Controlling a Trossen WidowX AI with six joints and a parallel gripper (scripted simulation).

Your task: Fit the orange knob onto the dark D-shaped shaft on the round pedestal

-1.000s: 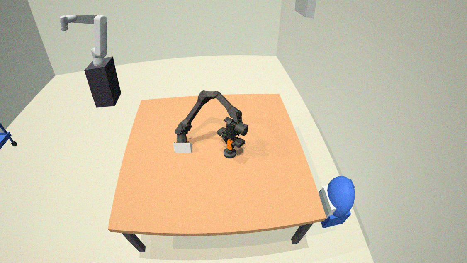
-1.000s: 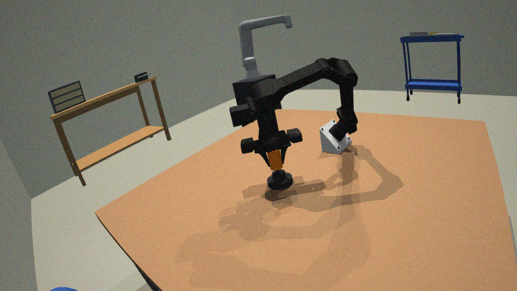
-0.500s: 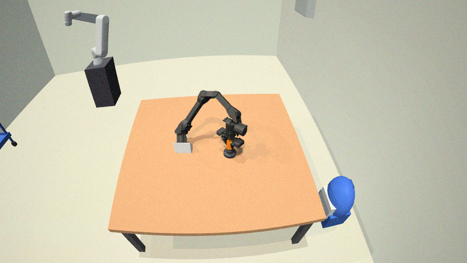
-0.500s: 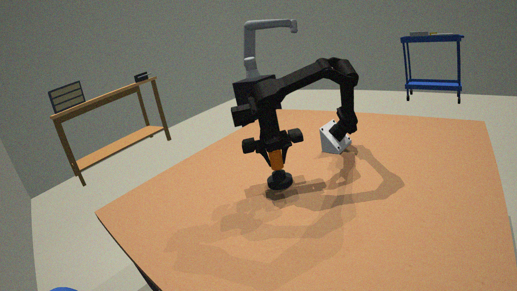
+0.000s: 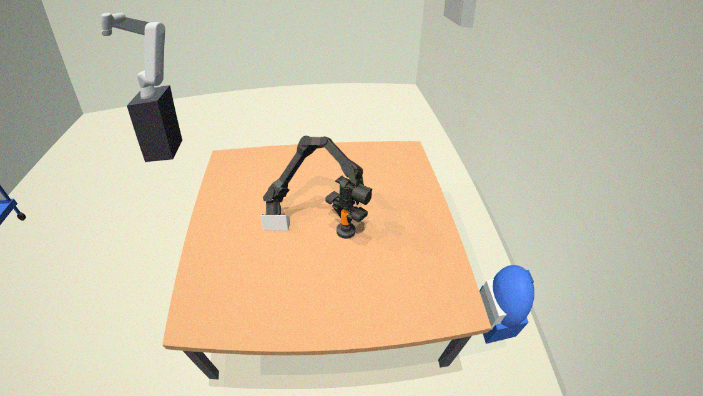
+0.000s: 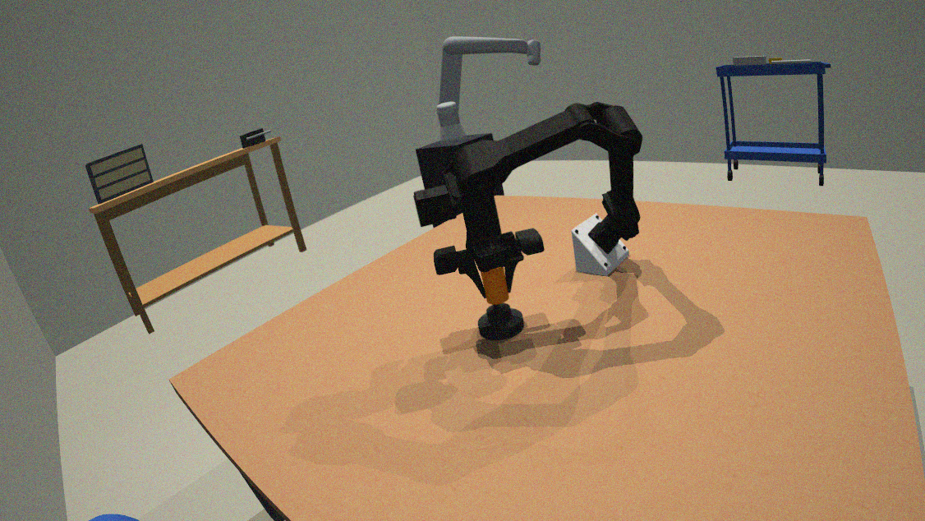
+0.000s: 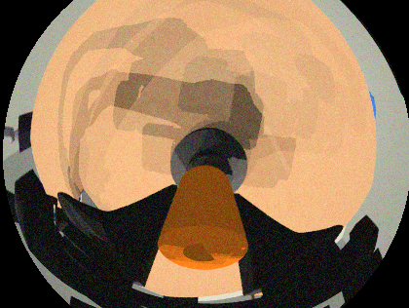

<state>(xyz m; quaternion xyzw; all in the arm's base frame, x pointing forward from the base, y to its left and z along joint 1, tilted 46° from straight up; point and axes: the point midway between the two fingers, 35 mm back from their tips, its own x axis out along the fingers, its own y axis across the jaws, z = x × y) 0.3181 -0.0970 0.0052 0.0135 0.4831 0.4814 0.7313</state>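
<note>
My gripper tip is now 40 mm above the dark round pedestal. The rest, counted from my gripper tip: orange knob: 20 mm above.
</note>
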